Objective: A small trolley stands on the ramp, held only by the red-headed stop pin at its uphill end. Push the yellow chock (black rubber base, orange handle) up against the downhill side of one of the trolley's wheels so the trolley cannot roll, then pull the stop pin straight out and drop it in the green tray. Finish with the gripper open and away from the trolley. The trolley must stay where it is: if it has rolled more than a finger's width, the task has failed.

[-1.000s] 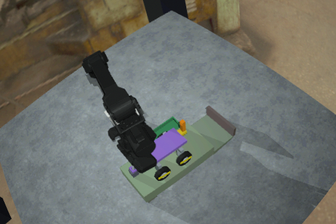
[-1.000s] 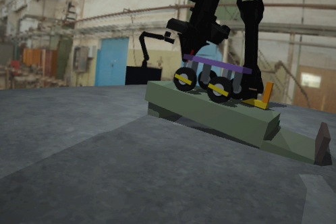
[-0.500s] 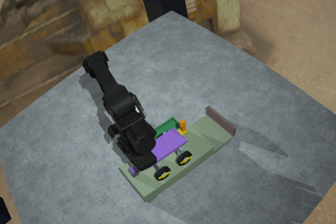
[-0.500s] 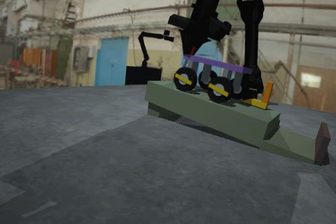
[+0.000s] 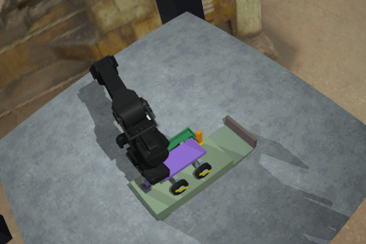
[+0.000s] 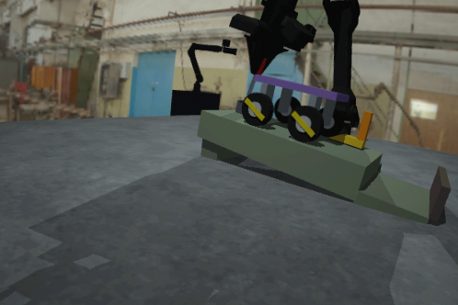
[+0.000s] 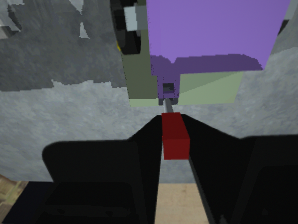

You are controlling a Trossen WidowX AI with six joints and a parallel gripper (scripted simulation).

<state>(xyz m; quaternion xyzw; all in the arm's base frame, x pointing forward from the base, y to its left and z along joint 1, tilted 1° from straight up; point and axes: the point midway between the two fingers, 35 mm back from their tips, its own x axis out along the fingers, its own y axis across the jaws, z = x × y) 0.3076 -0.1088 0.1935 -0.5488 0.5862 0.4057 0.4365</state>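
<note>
My gripper tip is 200 mm to the right of the green tray, 170 mm above it and 90 mm past it. The rest, counted from my gripper tip: yellow chock: 200 mm to the left, 80 mm below, 10 mm behind; red-headed stop pin: right at my gripper tip; purple trolley: 110 mm to the left, 50 mm below, 30 mm ahead.
</note>
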